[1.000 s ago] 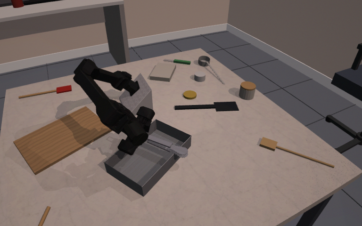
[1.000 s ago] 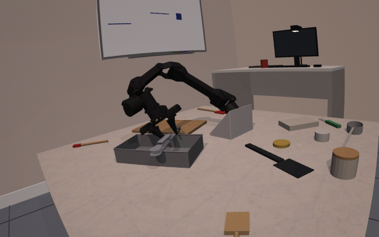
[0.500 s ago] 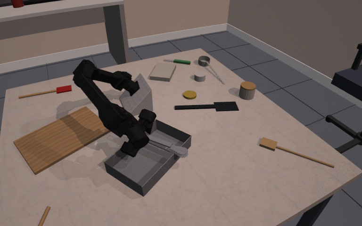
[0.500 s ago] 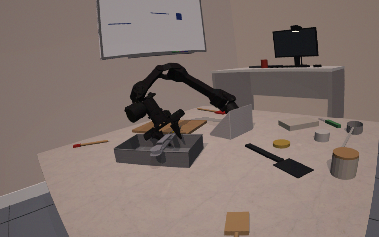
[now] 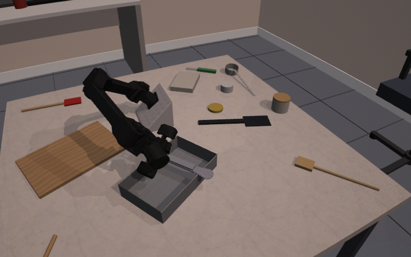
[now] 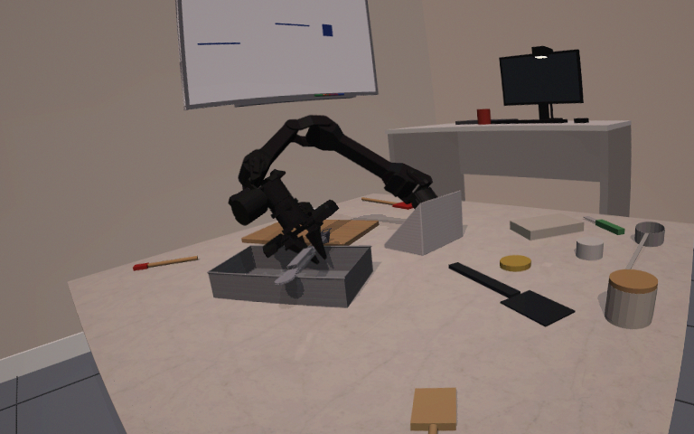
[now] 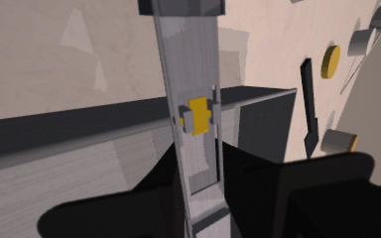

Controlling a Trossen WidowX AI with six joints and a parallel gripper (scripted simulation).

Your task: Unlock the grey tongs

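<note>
My gripper tip is 10 mm past the yellow lock piece, 40 mm to the left of it and 30 mm below it. From my gripper tip the other things lie so: wooden board 160 mm behind, 340 mm to the right, 30 mm below; then roasting tin 80 mm ahead, 10 mm below; then black spatula 170 mm behind, 360 mm to the left, 30 mm below.
</note>
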